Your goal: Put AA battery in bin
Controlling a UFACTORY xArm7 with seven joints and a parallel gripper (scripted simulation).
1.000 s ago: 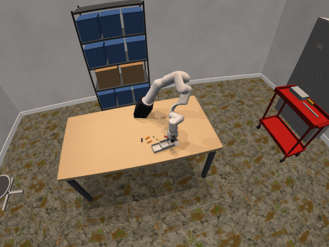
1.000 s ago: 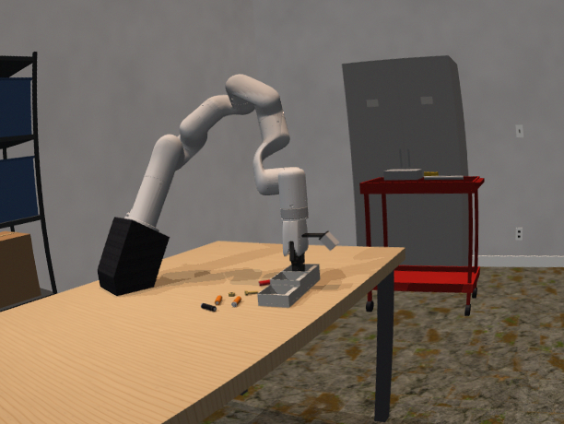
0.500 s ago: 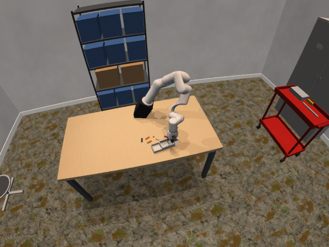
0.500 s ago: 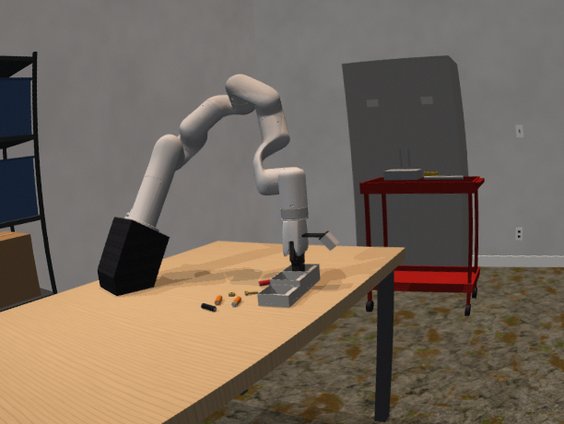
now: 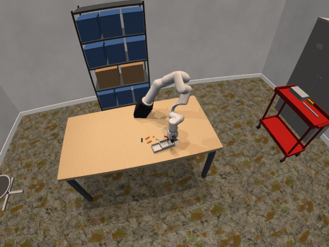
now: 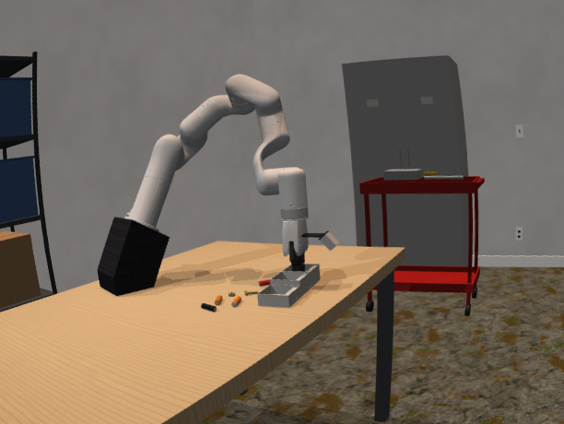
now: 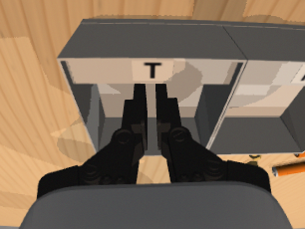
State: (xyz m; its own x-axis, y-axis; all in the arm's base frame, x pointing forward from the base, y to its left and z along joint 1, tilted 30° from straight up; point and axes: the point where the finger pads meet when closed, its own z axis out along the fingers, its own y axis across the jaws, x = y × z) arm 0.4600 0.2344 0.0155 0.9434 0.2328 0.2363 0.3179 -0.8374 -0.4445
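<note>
Right now my hand is 80 mm past the red AA battery, 50 mm to the left of it and 30 mm above it. The rest, counted from my hand: brass bolt: 150 mm to the right, 60 mm behind, 30 mm below; brass nut: 180 mm to the right, 100 mm behind, 30 mm below; bin tray: 80 mm to the right, 30 mm ahead, 10 mm below.
</note>
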